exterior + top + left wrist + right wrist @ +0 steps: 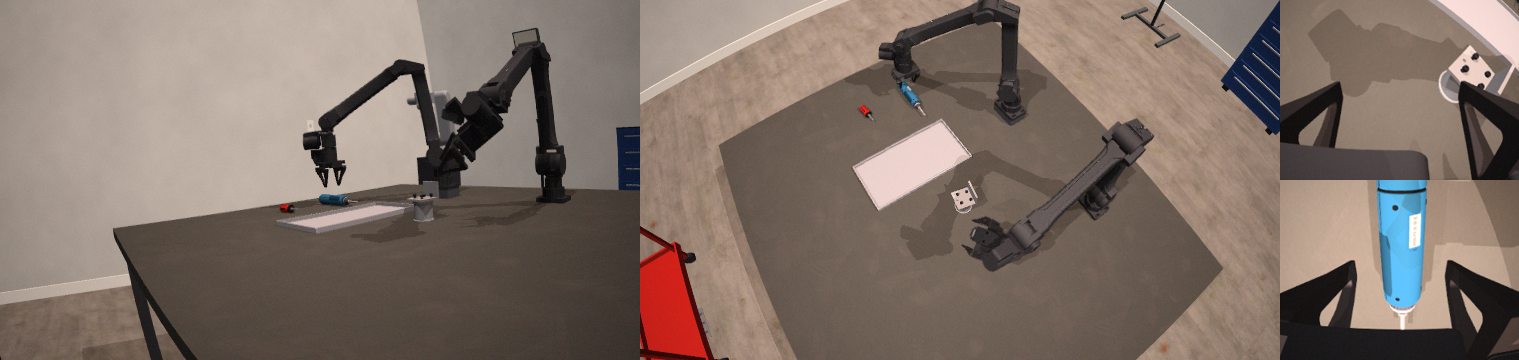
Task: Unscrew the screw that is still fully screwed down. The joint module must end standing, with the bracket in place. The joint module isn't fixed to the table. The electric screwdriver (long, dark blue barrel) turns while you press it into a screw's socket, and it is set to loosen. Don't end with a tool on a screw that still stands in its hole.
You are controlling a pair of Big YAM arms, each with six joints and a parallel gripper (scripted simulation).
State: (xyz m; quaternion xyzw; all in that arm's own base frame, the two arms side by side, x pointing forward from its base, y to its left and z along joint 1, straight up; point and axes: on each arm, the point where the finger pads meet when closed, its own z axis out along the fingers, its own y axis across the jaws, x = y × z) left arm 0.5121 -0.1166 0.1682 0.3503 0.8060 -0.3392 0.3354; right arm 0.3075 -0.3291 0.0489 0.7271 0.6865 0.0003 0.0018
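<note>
Now: left hand 15 cm to the left of the white bracket plate, 10 cm above it and 9 cm past it. Round my left hand: red tool (73 cm to the right, 15 cm below); then flat white tray (41 cm to the right, 16 cm below, 3 cm behind).
</note>
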